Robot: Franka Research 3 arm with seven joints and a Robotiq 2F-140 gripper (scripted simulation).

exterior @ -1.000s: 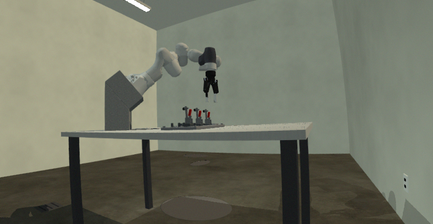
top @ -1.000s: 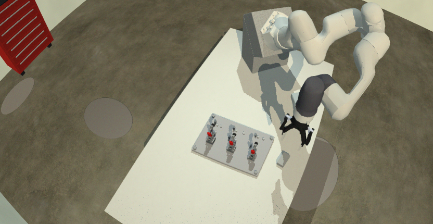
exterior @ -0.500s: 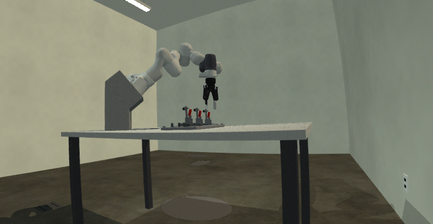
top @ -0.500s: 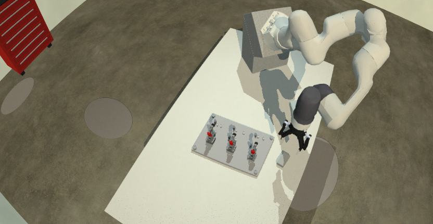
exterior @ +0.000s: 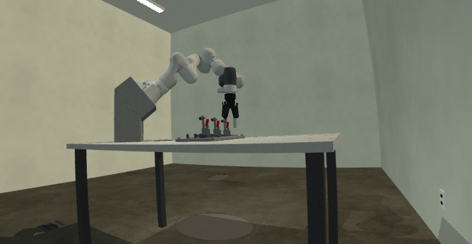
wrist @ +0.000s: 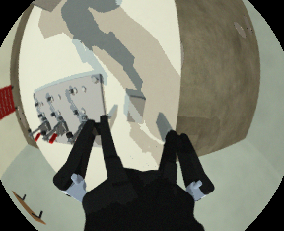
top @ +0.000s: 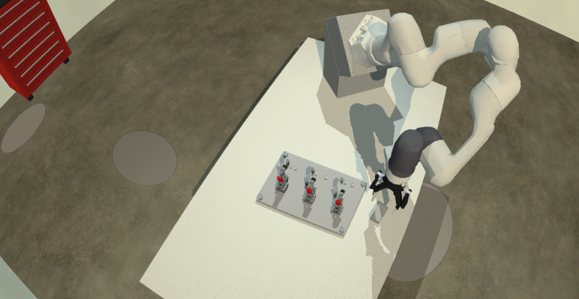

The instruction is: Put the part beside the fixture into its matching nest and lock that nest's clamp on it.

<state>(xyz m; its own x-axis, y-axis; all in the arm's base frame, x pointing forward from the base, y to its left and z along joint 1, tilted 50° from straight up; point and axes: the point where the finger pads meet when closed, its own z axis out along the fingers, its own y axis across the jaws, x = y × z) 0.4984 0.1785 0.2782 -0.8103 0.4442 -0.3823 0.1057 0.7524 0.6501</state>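
My gripper is now 1 cm short of the pale grey part and 8 cm above it. The rest, counted from my hand: plate (5 cm ahead, 26 cm to the right, 8 cm below).
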